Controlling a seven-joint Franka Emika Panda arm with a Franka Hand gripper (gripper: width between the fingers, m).
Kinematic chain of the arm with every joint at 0, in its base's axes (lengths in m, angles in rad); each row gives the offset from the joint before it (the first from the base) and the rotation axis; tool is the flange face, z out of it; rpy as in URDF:
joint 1: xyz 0 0 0.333 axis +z
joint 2: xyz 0 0 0 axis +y
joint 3: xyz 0 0 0.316 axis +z
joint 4: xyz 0.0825 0 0 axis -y
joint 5: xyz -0.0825 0 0.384 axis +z
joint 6: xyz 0 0 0 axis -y
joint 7: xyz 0.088 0 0 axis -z
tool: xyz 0 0 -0.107 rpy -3.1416 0 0
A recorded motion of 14 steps. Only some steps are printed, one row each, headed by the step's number.
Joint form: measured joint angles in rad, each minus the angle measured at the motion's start. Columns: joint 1, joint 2, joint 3, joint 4, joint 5, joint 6, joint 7.
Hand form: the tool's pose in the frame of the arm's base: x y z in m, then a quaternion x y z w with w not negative. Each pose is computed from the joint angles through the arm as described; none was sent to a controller.
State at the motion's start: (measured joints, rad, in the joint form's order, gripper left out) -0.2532 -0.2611 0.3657 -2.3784 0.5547 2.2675 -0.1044
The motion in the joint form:
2: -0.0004 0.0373 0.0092 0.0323 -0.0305 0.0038 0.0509
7: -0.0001 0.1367 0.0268 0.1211 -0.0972 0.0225 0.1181
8: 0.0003 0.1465 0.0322 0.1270 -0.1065 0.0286 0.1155
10: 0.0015 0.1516 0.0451 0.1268 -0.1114 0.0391 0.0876
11: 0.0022 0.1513 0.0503 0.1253 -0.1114 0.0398 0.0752
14: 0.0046 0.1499 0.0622 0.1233 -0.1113 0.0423 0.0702
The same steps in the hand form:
2: 0.4814 0.0752 0.4299 -0.98053 0.06945 -0.06576 0.17148
7: 0.5106 0.0847 0.4266 -0.98174 0.07456 -0.06302 0.16324
8: 0.5128 0.0873 0.4251 -0.98254 0.06842 -0.06407 0.16070
10: 0.5130 0.0939 0.4232 -0.98399 0.04759 -0.06779 0.15779
11: 0.5121 0.0969 0.4226 -0.98448 0.03877 -0.06801 0.15709
14: 0.5104 0.1041 0.4222 -0.98490 0.02958 -0.06810 0.15638

